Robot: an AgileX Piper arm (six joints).
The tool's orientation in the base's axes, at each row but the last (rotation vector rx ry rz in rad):
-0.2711 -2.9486 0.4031
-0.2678 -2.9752 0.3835
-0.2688 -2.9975 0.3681
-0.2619 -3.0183 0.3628
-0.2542 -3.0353 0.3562
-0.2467 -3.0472 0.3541
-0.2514 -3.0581 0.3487
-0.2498 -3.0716 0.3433
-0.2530 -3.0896 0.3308
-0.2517 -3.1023 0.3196
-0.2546 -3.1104 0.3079
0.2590 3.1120 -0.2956
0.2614 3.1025 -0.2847
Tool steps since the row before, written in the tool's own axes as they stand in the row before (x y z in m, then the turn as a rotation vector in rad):
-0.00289 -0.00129 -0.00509 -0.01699 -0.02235 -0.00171
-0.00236 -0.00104 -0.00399 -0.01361 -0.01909 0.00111
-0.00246 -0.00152 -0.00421 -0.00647 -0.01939 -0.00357
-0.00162 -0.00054 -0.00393 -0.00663 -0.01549 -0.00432
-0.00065 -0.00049 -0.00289 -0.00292 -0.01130 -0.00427
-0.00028 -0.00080 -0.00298 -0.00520 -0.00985 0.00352
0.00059 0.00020 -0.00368 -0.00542 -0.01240 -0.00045
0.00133 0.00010 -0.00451 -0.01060 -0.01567 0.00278
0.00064 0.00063 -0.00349 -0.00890 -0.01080 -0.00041
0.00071 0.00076 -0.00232 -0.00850 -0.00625 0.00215
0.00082 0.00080 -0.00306 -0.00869 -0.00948 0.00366
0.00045 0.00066 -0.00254 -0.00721 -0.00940 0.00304
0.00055 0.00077 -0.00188 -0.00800 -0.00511 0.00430
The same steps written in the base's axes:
0.00350 -0.00052 0.00484 0.01329 -0.02412 0.00571
0.00274 -0.00049 0.00385 0.01009 -0.02104 0.00250
0.00271 -0.00095 0.00423 0.00366 -0.01891 0.00771
0.00193 0.00008 0.00382 0.00452 -0.01504 0.00748
0.00083 0.00006 0.00288 0.00152 -0.01039 0.00665
0.00040 -0.00015 0.00307 0.00335 -0.01111 -0.00136
-0.00029 0.00110 0.00356 0.00345 -0.01273 0.00308
-0.00103 0.00129 0.00440 0.00786 -0.01742 0.00054
-0.00039 0.00144 0.00328 0.00709 -0.01178 0.00263
-0.00051 0.00132 0.00211 0.00734 -0.00784 -0.00080
-0.00061 0.00150 0.00284 0.00697 -0.01129 -0.00165
-0.00031 0.00119 0.00236 0.00553 -0.01085 -0.00108
-0.00041 0.00118 0.00169 0.00703 -0.00705 -0.00307

